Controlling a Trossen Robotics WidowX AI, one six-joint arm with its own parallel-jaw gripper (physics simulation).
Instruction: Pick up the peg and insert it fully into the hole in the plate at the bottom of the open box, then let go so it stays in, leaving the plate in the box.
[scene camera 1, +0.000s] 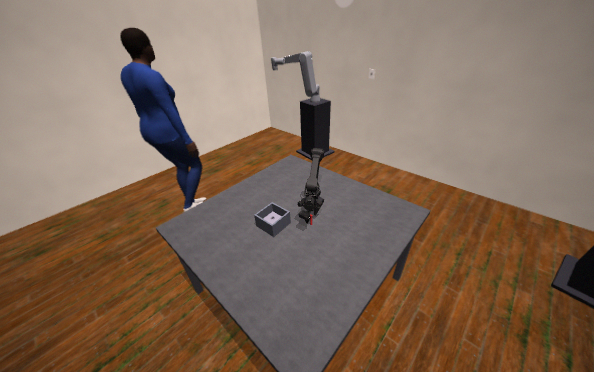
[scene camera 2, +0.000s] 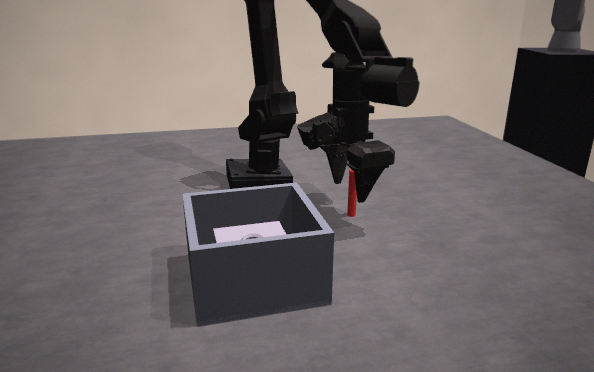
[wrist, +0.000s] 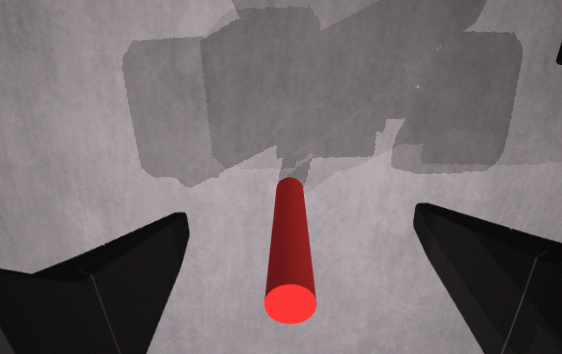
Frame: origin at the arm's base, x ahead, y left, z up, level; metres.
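Seen in the pictures: gripper, between the fingertips: (scene camera 1: 311, 219) (scene camera 2: 348, 192) (wrist: 301, 219); arm's base, origin of its link: (scene camera 2: 263, 168).
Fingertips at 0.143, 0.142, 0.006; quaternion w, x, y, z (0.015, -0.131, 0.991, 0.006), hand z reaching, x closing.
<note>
Pixels of each thing's top centre, then the offset from my fingertips to it, as dx, dy, dz. "spot": a spot on its surface instead. Level surfaces: height alone.
- red peg, centre of its top: (wrist: 290, 305) (scene camera 2: 353, 170) (scene camera 1: 311, 215) +0.003, +0.005, +0.040
- open grey box, centre of its top: (scene camera 2: 251, 211) (scene camera 1: 272, 213) +0.189, -0.157, +0.057
- pale plate, centre of its top: (scene camera 2: 252, 237) (scene camera 1: 272, 217) +0.189, -0.157, +0.020
- plate's round hole, a spot on its surface: (scene camera 2: 252, 237) spot: +0.179, -0.157, +0.016
- grey table, height of its surface: dz -0.040
The red peg (scene camera 1: 311, 220) (scene camera 2: 352, 200) (wrist: 290, 245) stands upright on the table, to the right of the box in scene camera 2. My gripper (scene camera 1: 310, 216) (scene camera 2: 350, 191) (wrist: 301, 219) is open and points down, with its fingertips around the upper part of the peg. In the wrist view the peg stands between the two fingers, apart from both and a little nearer the left one. The open grey box (scene camera 1: 265, 225) (scene camera 2: 265, 280) holds the pale plate (scene camera 1: 268, 219) (scene camera 2: 230, 233) at its bottom. The plate's round hole (scene camera 2: 252, 237) is partly hidden by the box's near wall in scene camera 2.
The arm's base (scene camera 2: 260, 175) stands on the grey table (scene camera 1: 280, 280) (scene camera 2: 450, 300), behind the box. A grey arm (scene camera 1: 308, 75) on a black pedestal (scene camera 1: 315, 125) and a person in blue (scene camera 1: 155, 105) stand beyond the table. Part of another black stand (scene camera 1: 575, 280) shows at the right.
</note>
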